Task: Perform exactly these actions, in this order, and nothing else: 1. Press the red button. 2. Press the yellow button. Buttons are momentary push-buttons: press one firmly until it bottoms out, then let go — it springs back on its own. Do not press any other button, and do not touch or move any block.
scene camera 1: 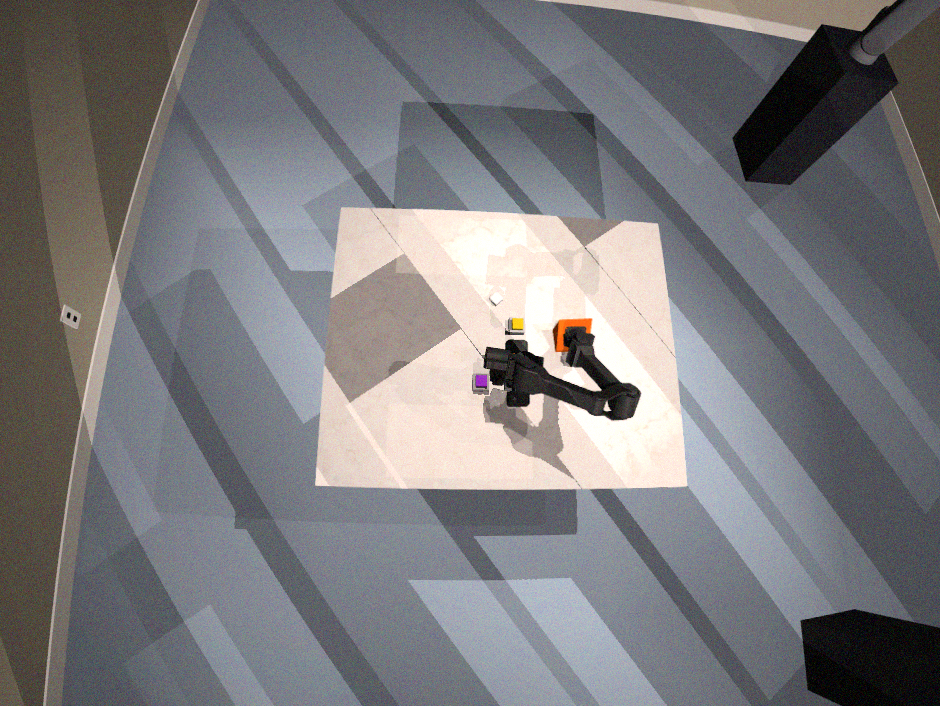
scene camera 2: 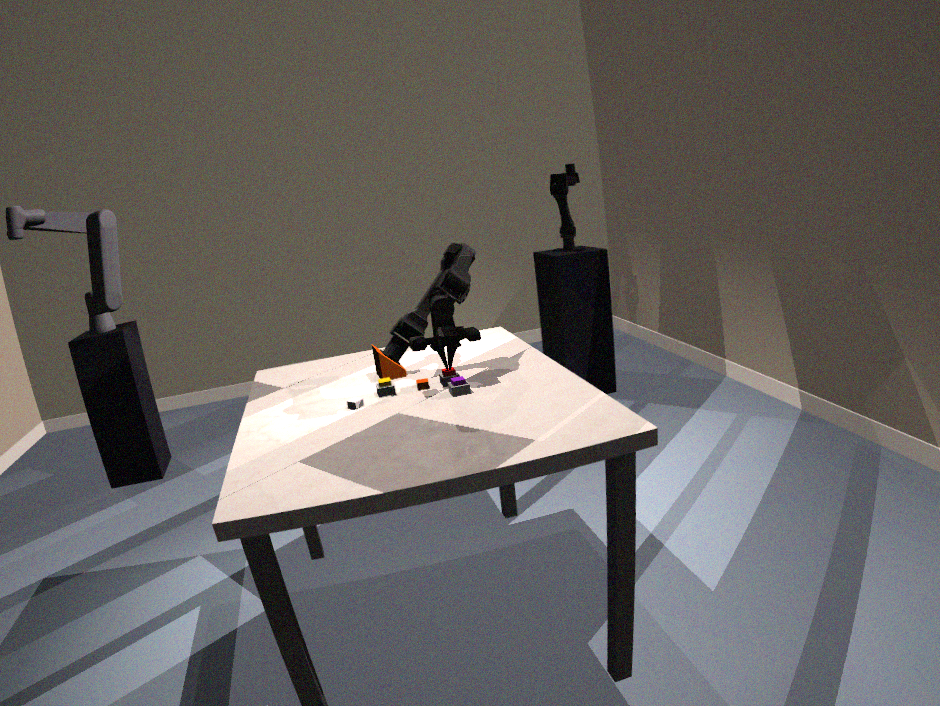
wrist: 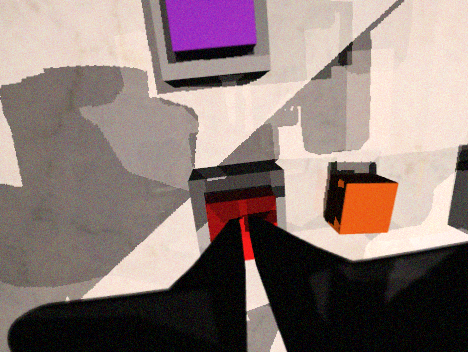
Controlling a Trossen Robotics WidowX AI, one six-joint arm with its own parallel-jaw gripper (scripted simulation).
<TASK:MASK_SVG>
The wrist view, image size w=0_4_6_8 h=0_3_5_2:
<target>my gripper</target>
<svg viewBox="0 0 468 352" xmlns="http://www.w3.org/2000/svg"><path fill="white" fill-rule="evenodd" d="M239 219L230 219L202 255L168 288L99 298L92 297L74 301L46 303L29 310L18 317L8 330L7 340L10 352L248 352L246 265ZM248 217L249 234L255 263L287 352L468 352L468 241L427 247L409 252L349 260L306 240L304 241L258 216Z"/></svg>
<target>orange block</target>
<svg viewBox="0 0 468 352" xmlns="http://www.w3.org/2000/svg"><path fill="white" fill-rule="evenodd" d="M330 175L325 222L332 226L339 234L388 233L398 183L377 174Z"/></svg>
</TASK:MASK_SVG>
